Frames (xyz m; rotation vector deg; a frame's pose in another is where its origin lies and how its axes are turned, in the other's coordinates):
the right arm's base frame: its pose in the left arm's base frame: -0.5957 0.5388 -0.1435 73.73 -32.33 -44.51
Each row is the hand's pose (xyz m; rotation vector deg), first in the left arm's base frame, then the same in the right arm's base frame.
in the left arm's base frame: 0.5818 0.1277 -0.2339 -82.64 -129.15 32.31
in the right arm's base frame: 1.0649 0.0996 -0.6479 25.41 101.63 -143.03
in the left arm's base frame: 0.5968 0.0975 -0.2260 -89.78 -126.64 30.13
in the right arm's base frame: 1.0974 0.1074 -0.6387 30.54 101.61 -137.38
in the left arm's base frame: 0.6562 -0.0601 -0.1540 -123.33 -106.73 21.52
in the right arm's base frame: 1.2533 0.1745 -0.5699 53.52 94.64 -110.34
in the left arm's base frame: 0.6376 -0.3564 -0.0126 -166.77 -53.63 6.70
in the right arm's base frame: 1.4642 0.2815 -0.3414 80.25 72.18 -64.62
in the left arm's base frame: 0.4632 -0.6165 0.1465 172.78 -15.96 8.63
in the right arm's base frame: 1.5479 0.3792 -0.0145 92.73 42.79 -19.09
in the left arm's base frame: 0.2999 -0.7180 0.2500 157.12 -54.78 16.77
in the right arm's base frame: 1.5185 0.4395 0.1933 93.63 23.87 7.71
